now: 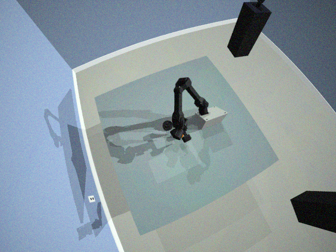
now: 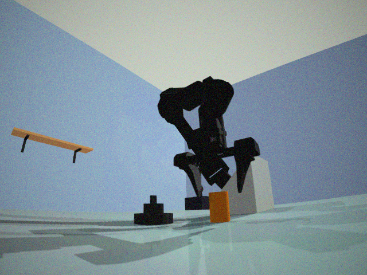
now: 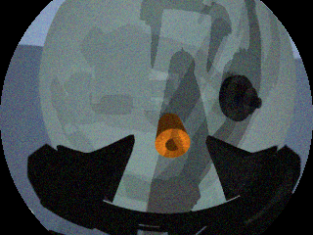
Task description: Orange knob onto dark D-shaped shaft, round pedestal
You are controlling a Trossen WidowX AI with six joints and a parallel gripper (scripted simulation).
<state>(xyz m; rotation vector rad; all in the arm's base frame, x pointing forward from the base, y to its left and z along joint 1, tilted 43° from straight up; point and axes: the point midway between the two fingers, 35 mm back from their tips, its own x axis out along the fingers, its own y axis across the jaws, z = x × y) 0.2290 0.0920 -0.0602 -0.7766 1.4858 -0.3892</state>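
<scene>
The orange knob lies 2 cm below my gripper tip. The rest, counted from my gripper tip: round dark pedestal 8 cm ahead, 12 cm to the right, 2 cm below.
</scene>
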